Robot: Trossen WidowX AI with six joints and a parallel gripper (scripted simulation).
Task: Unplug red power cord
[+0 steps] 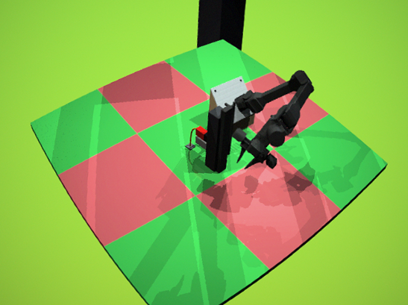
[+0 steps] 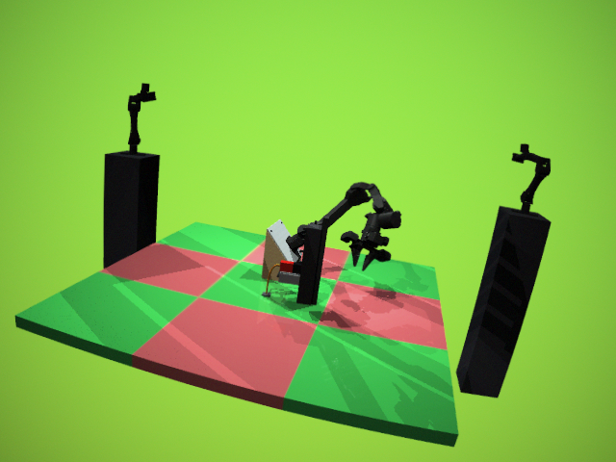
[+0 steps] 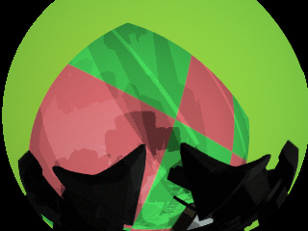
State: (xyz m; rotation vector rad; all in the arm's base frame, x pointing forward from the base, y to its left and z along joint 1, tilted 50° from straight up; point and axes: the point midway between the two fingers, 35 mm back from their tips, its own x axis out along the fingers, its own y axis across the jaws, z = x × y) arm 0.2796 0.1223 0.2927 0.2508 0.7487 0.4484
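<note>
Right now my gripper tip is 240 mm to the left of the red plug, 40 mm past it and 40 mm above it.
</note>
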